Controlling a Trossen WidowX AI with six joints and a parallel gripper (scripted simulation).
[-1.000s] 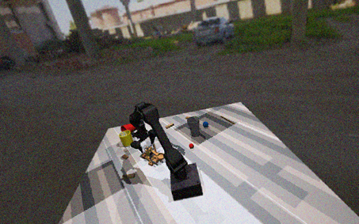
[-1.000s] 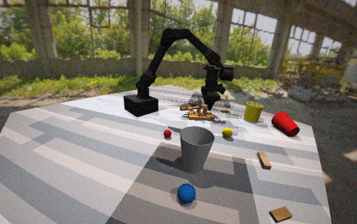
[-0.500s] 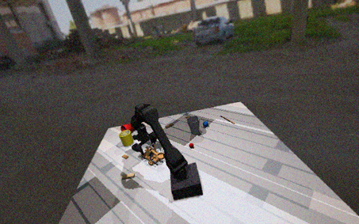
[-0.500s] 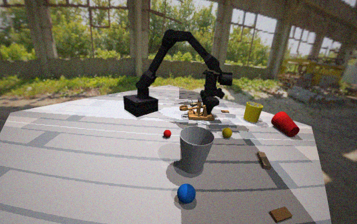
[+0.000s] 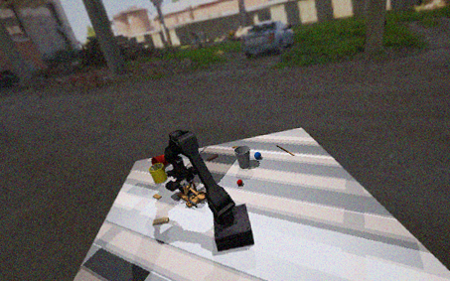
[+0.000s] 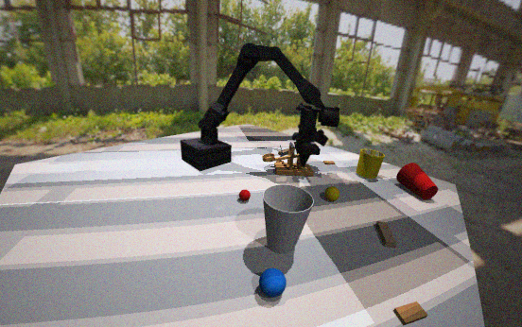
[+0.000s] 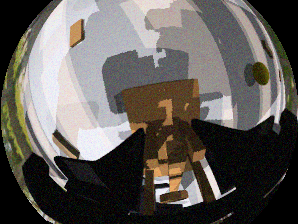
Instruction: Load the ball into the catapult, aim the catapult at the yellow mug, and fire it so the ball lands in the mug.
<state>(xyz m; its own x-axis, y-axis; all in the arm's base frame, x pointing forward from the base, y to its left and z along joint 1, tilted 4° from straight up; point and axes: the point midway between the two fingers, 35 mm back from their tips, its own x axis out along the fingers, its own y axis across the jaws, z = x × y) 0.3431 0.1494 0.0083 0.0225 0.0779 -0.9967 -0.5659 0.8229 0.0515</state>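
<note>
The small red ball is 50 mm behind my gripper tip, 290 mm to the right of it and 20 mm below it. From my gripper tip the other things lie so: yellow mug 230 mm ahead, 150 mm to the left; then catapult 70 mm behind, 30 mm to the right, 20 mm above; then yellow ball 150 mm ahead, 130 mm to the right, 10 mm below.
</note>
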